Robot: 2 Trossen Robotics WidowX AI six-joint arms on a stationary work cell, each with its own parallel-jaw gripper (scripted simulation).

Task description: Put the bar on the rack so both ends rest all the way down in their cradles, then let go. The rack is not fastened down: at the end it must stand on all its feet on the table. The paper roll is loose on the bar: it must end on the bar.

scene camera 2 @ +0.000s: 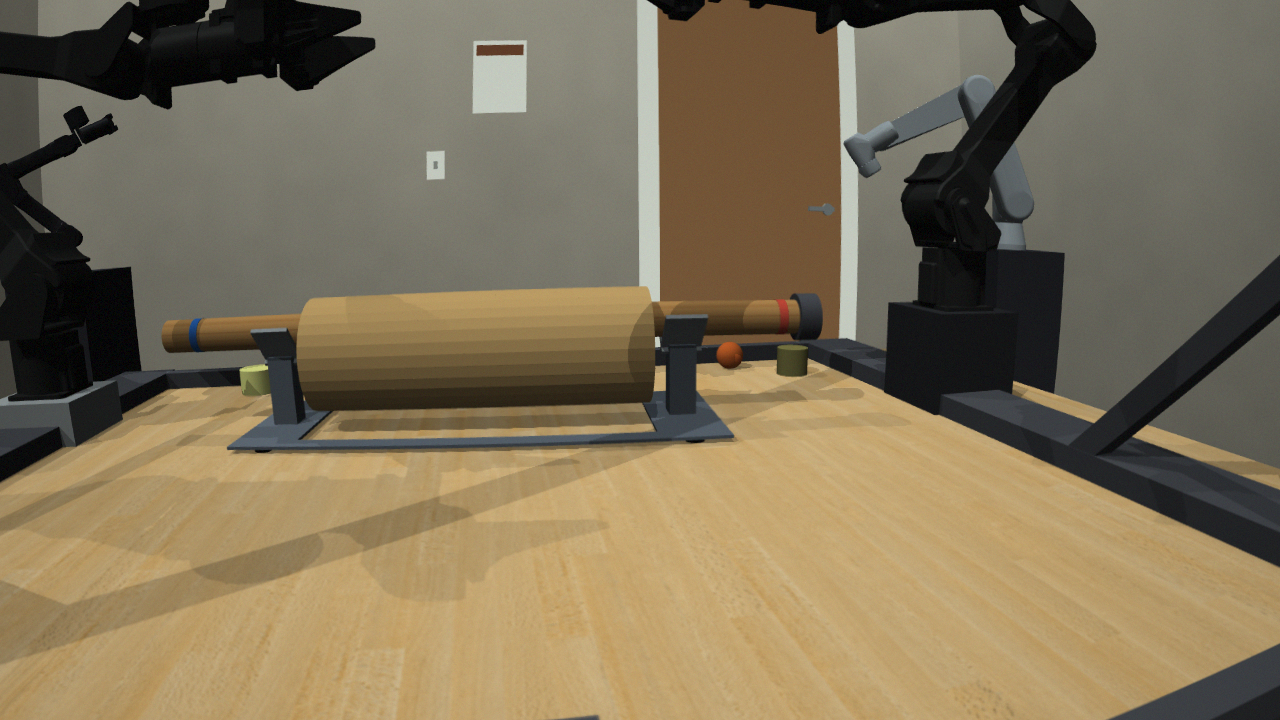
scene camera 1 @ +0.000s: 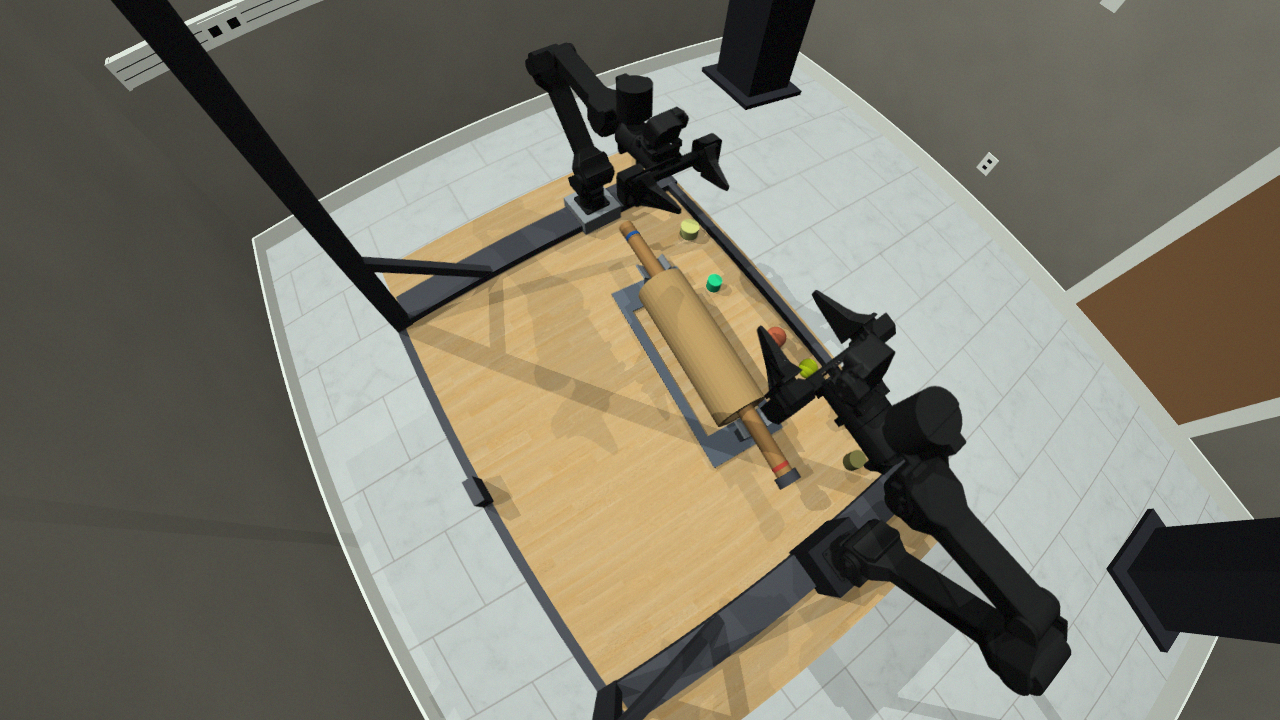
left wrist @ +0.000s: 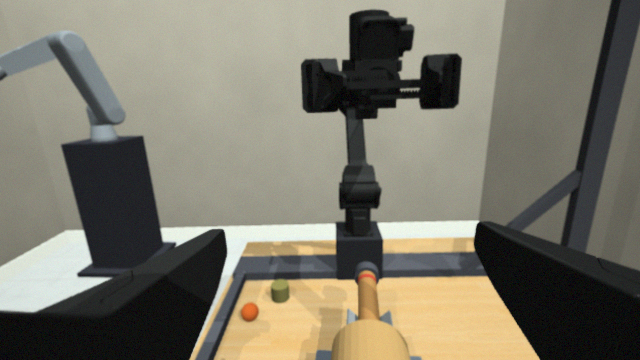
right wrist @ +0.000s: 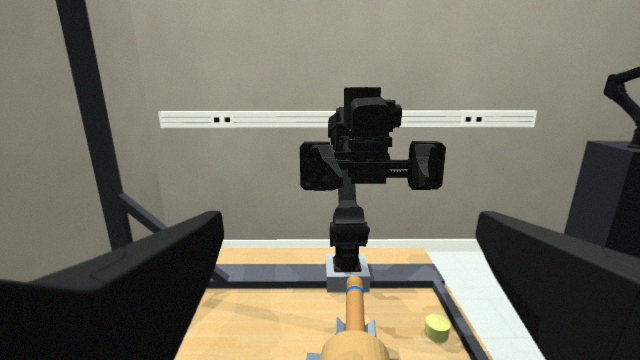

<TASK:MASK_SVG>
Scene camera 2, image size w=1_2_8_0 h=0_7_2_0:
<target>my left gripper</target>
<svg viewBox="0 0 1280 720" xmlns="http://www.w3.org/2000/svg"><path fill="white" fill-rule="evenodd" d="M197 39L200 65L209 81L222 80L227 84L237 83L237 77L259 74L266 78L277 77L277 64L279 64L280 78L296 91L313 89L314 85L319 84L324 78L375 49L374 38L334 36L361 23L360 11L304 3L296 0L226 0L225 8L212 10L212 13L209 13L209 20L201 23Z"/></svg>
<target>wooden bar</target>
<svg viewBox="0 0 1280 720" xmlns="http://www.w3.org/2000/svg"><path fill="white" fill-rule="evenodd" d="M301 314L168 320L162 328L162 344L168 353L260 350L250 334L251 329L287 327L296 344ZM822 305L816 293L793 293L789 300L652 302L655 337L662 337L666 315L708 314L709 318L704 336L790 334L793 340L817 340L823 325Z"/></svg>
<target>olive cylinder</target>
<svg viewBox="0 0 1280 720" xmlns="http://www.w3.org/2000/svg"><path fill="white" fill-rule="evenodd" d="M778 346L777 374L787 377L806 376L808 347L801 345Z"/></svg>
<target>yellow cylinder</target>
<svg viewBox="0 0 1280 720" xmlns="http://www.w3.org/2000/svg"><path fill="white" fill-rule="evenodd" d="M268 366L265 364L252 365L239 370L242 395L260 396L271 394Z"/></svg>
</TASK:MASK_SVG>
